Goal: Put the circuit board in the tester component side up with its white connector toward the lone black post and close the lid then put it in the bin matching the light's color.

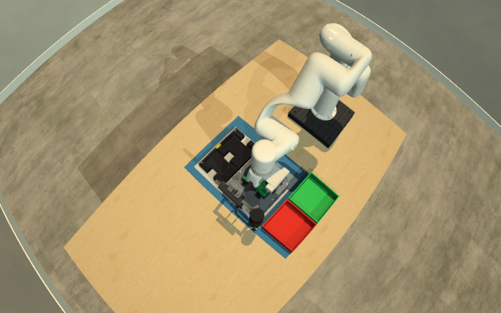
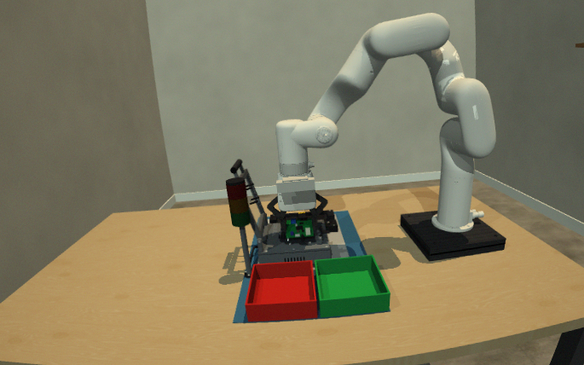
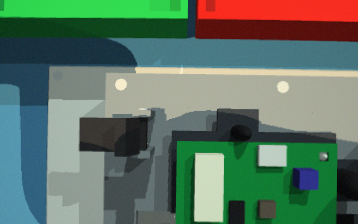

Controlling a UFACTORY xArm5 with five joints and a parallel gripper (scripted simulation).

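The green circuit board is right at my hand. Also, from my hand: green bin: 20 cm to the left, 11 cm behind, 7 cm below; tester lid: 13 cm ahead, 10 cm above; red bin: 20 cm to the left, 7 cm below, 4 cm ahead.
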